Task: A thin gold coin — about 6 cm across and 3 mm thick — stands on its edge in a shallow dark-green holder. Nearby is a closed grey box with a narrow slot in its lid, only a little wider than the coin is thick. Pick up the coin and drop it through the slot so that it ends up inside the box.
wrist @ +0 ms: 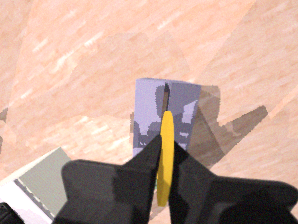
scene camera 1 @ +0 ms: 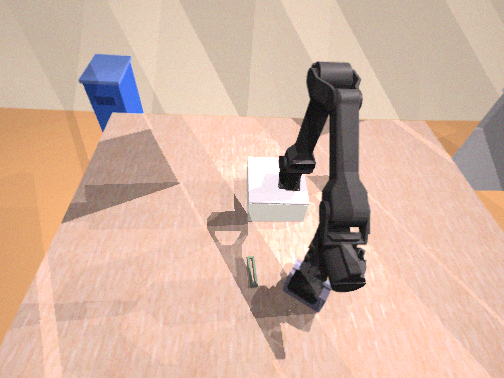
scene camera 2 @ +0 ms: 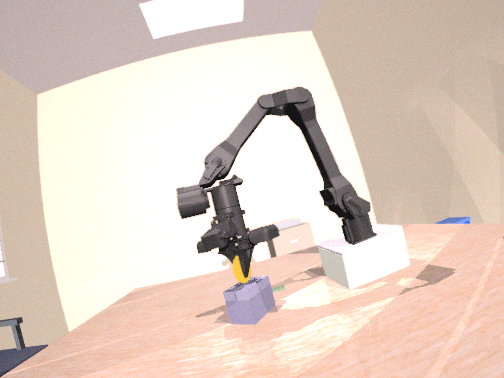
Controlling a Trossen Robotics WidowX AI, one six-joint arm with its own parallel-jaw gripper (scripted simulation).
Scene:
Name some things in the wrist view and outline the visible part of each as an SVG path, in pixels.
My gripper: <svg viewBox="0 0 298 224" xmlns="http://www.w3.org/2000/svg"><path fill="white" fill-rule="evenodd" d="M174 141L172 181L167 199L171 224L298 224L298 219L291 213L291 210L298 203L297 188L283 181L218 176ZM162 136L157 134L137 155L123 164L85 159L70 160L65 163L61 168L61 175L67 200L51 224L148 224L160 163Z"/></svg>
A gold coin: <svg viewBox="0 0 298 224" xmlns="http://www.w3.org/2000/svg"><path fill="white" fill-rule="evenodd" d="M171 111L165 111L160 134L162 136L162 148L157 174L157 203L160 207L165 207L172 181L174 127Z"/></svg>

